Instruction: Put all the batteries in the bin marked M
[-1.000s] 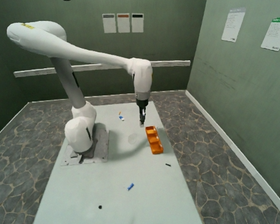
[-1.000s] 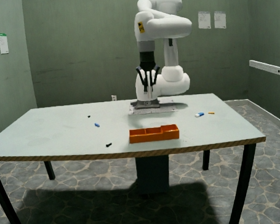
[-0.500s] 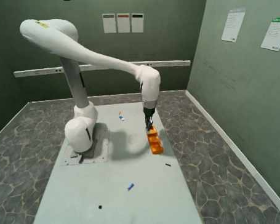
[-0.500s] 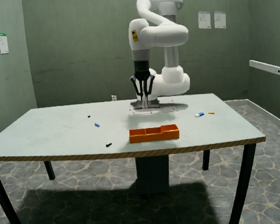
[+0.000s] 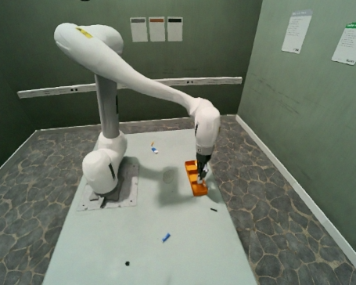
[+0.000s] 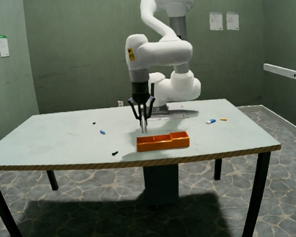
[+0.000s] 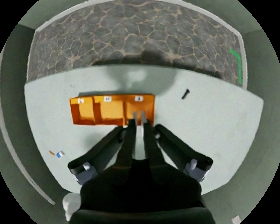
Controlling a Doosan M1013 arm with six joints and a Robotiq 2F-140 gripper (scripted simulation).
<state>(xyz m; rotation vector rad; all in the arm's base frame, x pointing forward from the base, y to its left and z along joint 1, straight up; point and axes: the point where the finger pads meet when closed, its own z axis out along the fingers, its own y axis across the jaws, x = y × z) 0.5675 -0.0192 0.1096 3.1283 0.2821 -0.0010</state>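
Now: hand 10 mm past the orange bin, 80 mm to the right of it and 90 mm above it. From my hand the other things lie so: black dot-like piece: 360 mm behind, 380 mm to the right, 110 mm below; white object: 290 mm behind, 370 mm to the left, 110 mm below.
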